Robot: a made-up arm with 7 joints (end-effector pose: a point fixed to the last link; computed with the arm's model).
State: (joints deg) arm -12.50 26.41 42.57 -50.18 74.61 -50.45 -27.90
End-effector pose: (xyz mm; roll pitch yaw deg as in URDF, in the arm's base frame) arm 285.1 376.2 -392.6 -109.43 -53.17 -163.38
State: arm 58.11 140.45 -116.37 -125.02 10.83 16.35 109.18
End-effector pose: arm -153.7 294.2 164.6 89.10 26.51 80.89
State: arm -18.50 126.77 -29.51 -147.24 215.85 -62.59 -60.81
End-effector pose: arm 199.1 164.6 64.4 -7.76 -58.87 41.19
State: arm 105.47 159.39 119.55 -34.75 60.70 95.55 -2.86
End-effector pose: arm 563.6 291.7 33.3 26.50 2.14 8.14
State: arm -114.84 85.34 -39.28 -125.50 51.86 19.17 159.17
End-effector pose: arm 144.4 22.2 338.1 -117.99 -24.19 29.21
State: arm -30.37 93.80 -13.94 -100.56 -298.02 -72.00 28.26
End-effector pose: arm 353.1 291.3 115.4 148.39 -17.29 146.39
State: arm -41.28 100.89 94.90 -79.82 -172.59 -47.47 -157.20
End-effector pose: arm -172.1 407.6 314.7 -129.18 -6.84 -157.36
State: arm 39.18 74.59 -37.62 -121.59 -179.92 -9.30 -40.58
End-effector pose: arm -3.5 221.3 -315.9 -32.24 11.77 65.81
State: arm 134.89 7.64 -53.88 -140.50 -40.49 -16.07 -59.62
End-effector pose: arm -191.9 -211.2 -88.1 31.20 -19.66 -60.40
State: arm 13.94 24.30 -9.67 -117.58 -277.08 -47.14 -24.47
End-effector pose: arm 222.9 85.9 -324.8 -122.80 -33.59 141.04
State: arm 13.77 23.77 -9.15 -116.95 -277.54 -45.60 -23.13
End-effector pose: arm 224.8 86.8 -326.6 -122.27 -33.36 139.63
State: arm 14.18 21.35 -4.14 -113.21 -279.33 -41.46 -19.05
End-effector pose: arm 227.1 106.9 -338.9 -120.01 -33.67 139.79
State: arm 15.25 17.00 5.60 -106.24 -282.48 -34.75 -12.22
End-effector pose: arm 218.1 147.7 -365.0 -113.89 -34.50 140.89
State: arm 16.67 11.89 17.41 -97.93 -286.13 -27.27 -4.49
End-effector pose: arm 185.2 192.4 -401.2 -103.43 -34.79 141.79
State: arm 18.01 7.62 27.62 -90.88 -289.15 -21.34 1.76
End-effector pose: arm 138.4 221.1 -434.9 -92.65 -33.97 142.89
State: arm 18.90 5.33 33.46 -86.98 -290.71 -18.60 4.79
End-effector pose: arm 104.6 232.3 -453.6 -86.52 -33.43 144.51
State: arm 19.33 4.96 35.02 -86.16 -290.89 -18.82 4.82
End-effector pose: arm 93.7 236.2 -457.0 -85.80 -34.11 146.19
